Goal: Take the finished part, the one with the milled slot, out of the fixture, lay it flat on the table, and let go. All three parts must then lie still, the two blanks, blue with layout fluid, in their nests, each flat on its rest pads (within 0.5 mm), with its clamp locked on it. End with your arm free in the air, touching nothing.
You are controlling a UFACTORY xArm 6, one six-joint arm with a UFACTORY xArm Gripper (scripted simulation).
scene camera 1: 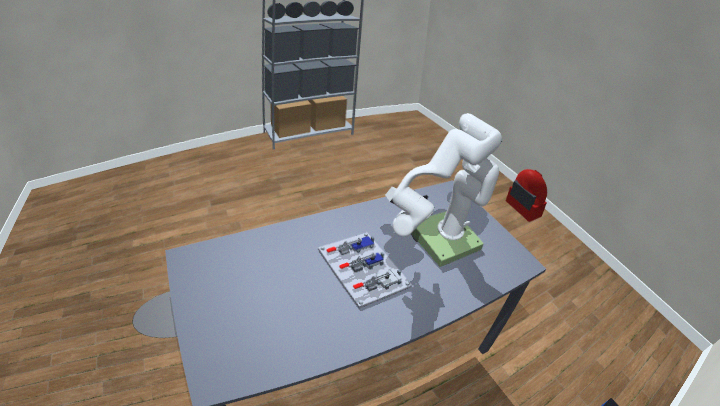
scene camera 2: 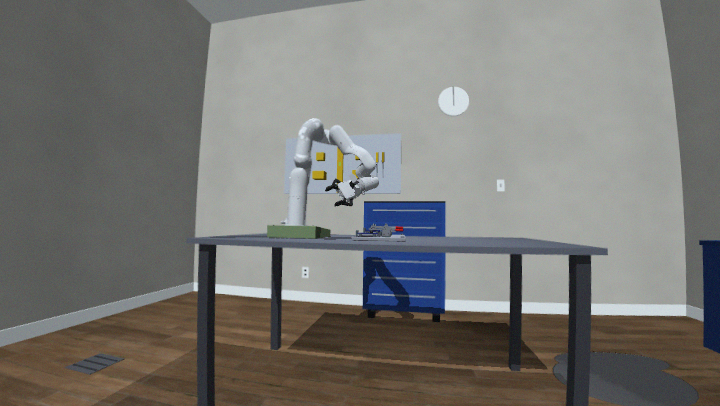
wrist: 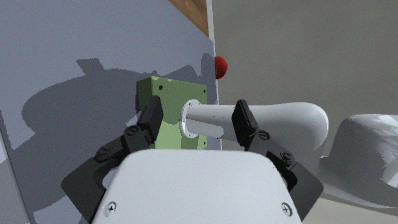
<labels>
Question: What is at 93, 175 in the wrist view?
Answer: My gripper.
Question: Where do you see a light fixture plate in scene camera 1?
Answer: At 347, 277
</labels>
